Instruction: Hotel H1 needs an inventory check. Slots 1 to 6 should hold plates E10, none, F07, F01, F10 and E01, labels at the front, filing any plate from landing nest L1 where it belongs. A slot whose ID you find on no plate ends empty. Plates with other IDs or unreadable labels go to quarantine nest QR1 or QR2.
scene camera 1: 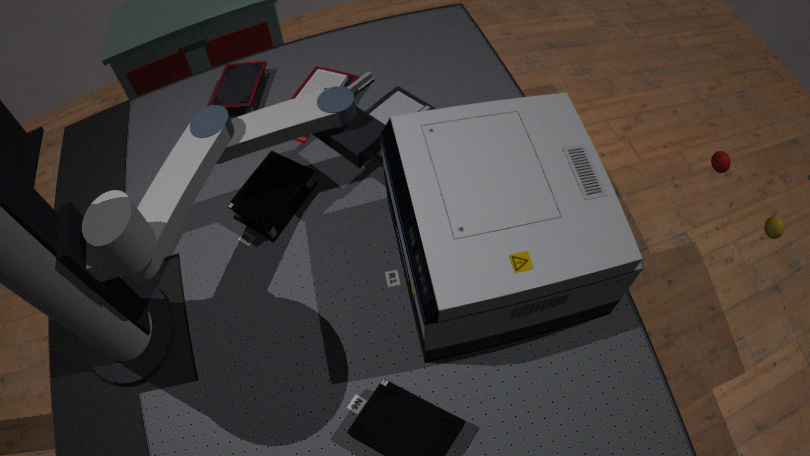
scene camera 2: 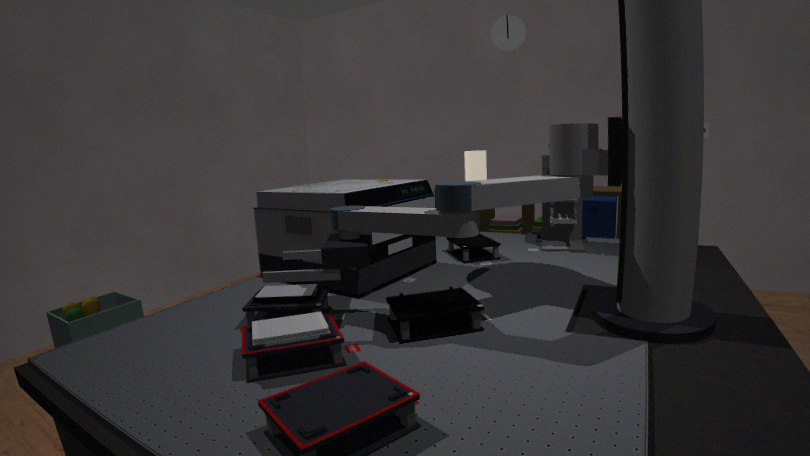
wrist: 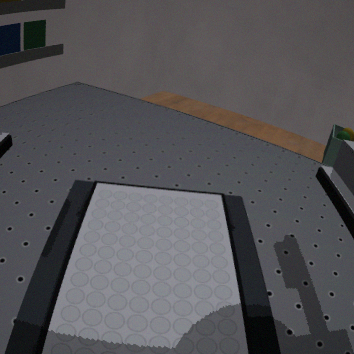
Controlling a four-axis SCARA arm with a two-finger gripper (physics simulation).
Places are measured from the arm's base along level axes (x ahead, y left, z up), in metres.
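Pixels of known places: gripper, fingertip midpoint: [scene camera 1: 398,91] [scene camera 2: 274,265] [wrist: 166,135]; arm's base, origin of the base link: [scene camera 1: 129,332] [scene camera 2: 652,318].
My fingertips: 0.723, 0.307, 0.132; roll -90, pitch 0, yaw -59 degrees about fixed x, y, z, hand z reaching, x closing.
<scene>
For each thing: its top centre in the pictures, then the offset to it from my fingertips, as dx, dy, dz. "spot": a spot on its surface instead.
- white-topped plate, middle of its top: [wrist: 152,264] [scene camera 1: 392,113] [scene camera 2: 286,290] -0.018, -0.010, -0.055
- second white plate, middle of its top: [scene camera 2: 288,324] [scene camera 1: 319,88] -0.156, +0.128, -0.055
- red-rimmed quarantine nest, surface spot: [scene camera 2: 291,346] [scene camera 1: 300,86] spot: -0.198, +0.169, -0.069
- red-rimmed nest, middle of its top: [scene camera 2: 337,394] [scene camera 1: 236,82] -0.355, +0.257, -0.063
- large white device, middle of its top: [scene camera 1: 515,183] [scene camera 2: 343,185] +0.086, -0.375, +0.132
- black nest, middle of its top: [scene camera 2: 433,296] [scene camera 1: 268,185] -0.314, -0.103, -0.059
- nest N6, middle of its top: [scene camera 1: 405,427] [scene camera 2: 472,238] -0.191, -0.656, -0.063
My gripper [scene camera 1: 393,106] [scene camera 2: 273,265] [wrist: 166,135] is open and empty. Its fingers stand wide apart, above and to either side of a white-topped plate [scene camera 1: 399,107] [scene camera 2: 286,291] [wrist: 150,250]. That plate lies on the dark landing nest [scene camera 2: 320,300] [wrist: 245,250], beside the large white device; no label of it shows. A second white plate [scene camera 1: 323,83] [scene camera 2: 290,328] lies on one red-rimmed quarantine nest [scene camera 1: 304,83] [scene camera 2: 291,346]. The other red-rimmed nest [scene camera 1: 238,84] [scene camera 2: 340,405] is empty. A grey upright unit [scene camera 2: 548,226], perhaps the hotel, stands at the back; its slots are unreadable.
The large white device [scene camera 1: 493,186] [scene camera 2: 300,243] stands close by the landing nest and hides part of the gripper in scene camera 1. A black nest [scene camera 1: 272,192] [scene camera 2: 436,303] stands near the arm; nest N6 [scene camera 1: 405,419] [scene camera 2: 473,242] stands farther off. The arm's column [scene camera 2: 660,169] rises at the right.
</scene>
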